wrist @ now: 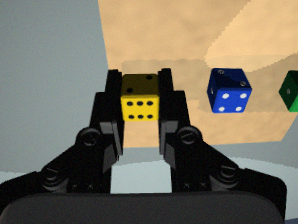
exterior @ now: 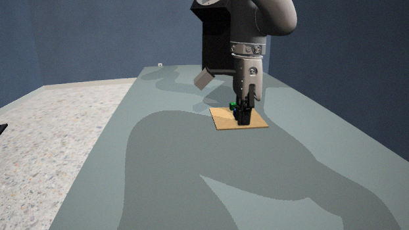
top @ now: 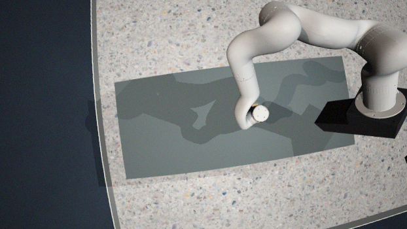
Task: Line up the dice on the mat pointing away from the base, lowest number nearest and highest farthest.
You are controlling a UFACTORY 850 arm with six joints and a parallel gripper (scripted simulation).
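The yellow die lies 1 cm below my hand. From my hand the other things lie so: blue die: 5 cm behind, 2 cm to the left, 2 cm below; then tan mat: 5 cm behind, 2 cm to the left, 3 cm below; then green die: 9 cm behind, 4 cm to the left, 2 cm below.
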